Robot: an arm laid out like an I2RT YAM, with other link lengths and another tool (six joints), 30 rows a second.
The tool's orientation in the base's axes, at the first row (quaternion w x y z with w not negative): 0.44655, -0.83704, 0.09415, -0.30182
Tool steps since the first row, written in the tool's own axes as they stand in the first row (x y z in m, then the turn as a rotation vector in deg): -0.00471, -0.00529, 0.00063, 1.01, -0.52, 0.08; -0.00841, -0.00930, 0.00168, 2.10, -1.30, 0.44; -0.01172, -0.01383, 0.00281, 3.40, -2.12, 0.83; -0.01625, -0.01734, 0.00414, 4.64, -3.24, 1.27; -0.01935, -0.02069, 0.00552, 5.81, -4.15, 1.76; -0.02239, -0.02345, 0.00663, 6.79, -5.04, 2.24; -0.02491, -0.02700, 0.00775, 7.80, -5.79, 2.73; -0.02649, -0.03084, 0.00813, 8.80, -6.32, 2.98; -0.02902, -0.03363, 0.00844, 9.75, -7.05, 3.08; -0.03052, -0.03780, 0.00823, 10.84, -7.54, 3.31; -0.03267, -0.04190, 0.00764, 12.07, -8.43, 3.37
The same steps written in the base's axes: -0.00399, 0.00553, 0.00201, 0.80, -0.07, 0.81; -0.00678, 0.01018, 0.00323, 1.79, 0.17, 1.75; -0.00927, 0.01502, 0.00501, 2.97, 0.36, 2.79; -0.01250, 0.01992, 0.00537, 4.10, 0.79, 4.03; -0.01454, 0.02415, 0.00618, 5.22, 1.16, 5.05; -0.01663, 0.02783, 0.00665, 6.19, 1.59, 5.98; -0.01838, 0.03175, 0.00798, 7.20, 1.93, 6.80; -0.01985, 0.03493, 0.01024, 8.09, 1.99, 7.54; -0.02201, 0.03785, 0.01129, 8.83, 2.08, 8.49; -0.02380, 0.04078, 0.01410, 9.78, 2.06, 9.24; -0.02633, 0.04368, 0.01674, 10.70, 2.09, 10.45
